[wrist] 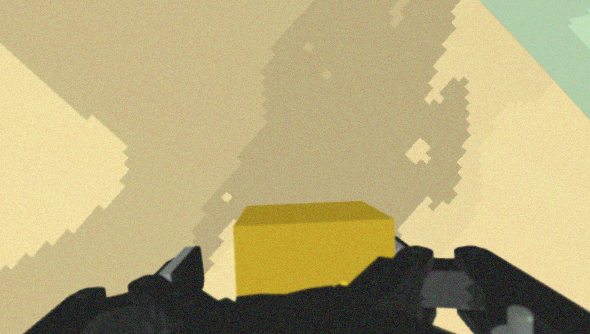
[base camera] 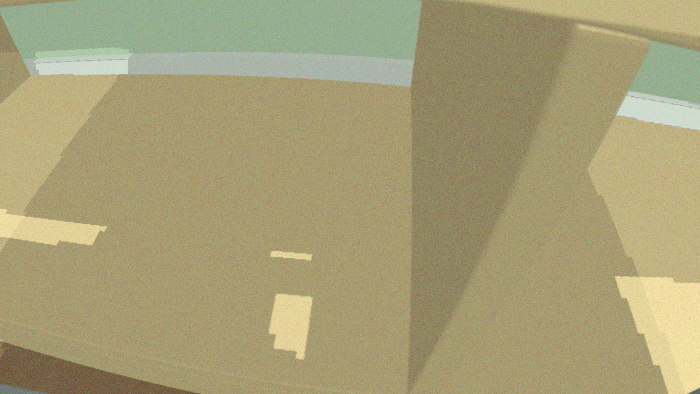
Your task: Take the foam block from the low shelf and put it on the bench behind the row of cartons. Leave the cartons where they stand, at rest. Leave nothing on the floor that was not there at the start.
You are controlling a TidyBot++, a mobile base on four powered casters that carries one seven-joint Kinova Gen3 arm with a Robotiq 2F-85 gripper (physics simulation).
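Places are measured from the arm's base along level axes (x back, y right, z up), in millimetres.
Pixels of known places: gripper, fingertip midpoint: (wrist: 284, 254).
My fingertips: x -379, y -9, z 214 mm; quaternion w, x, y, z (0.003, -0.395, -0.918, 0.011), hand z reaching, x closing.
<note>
Behind a point stands the place of what it marks.
A yellow block (wrist: 315, 257) @(x -396, y -9, z 258 mm), which looks like the foam block, is in the lower middle of the wrist view, above or on a pale tan surface (wrist: 190, 100) @(x -412, y -96, z 213 mm). My gripper (wrist: 284, 254) @(x -379, y -9, z 214 mm) is open around it. The block is nearer the right finger and covers part of its tip; a gap shows between the block and the left finger. The block's lower part is hidden behind the gripper's dark body. I cannot tell if the block touches the right finger. The gripper and block do not show in the base camera view, and I can make out no cartons in either view.
In the base camera view, a wide tan surface (base camera: 225, 175) @(x -378, y -115, z -318 mm) spans the left and middle. A tan upright panel (base camera: 480, 125) @(x -220, y 48, z -130 mm) stands right of the middle, under a tan board (base camera: 625, 17) @(x -175, y 53, z -67 mm). A green area (wrist: 555, 40) @(x -595, y 56, z 178 mm) lies past the surface's edge at the wrist view's upper right.
</note>
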